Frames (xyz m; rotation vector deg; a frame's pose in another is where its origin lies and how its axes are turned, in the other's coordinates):
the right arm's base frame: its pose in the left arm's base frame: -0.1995 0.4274 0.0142 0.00 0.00 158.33
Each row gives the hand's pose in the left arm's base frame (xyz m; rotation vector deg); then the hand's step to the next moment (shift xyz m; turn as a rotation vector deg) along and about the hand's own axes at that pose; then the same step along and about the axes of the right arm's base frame.
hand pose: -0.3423 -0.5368 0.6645 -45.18 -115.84 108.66
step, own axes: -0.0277 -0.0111 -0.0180 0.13 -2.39 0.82
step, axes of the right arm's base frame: -0.0279 -0.0110 0.0177 0.74 0.96 2.22
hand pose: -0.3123 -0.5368 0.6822 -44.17 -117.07 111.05
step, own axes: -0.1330 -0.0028 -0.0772 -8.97 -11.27 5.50
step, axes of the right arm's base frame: -0.1394 -0.0537 0.0364 -5.54 7.72 12.14
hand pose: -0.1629 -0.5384 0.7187 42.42 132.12 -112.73
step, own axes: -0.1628 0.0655 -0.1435 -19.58 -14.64 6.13
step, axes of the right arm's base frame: -0.1626 -0.1567 0.0199 -14.63 8.93 18.48
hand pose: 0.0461 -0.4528 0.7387 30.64 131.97 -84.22
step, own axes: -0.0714 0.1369 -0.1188 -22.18 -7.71 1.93
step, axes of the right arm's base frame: -0.0533 -0.1857 -0.0248 -17.24 1.21 16.01
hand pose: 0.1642 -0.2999 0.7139 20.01 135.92 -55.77
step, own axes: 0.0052 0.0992 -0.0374 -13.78 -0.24 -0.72
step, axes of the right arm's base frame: 0.0138 -0.0984 -0.0372 -10.14 -3.93 8.50
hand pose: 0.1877 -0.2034 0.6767 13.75 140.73 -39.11
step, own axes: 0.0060 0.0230 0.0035 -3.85 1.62 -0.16
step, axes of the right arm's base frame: 0.0030 -0.0181 -0.0155 -2.82 -2.62 1.64
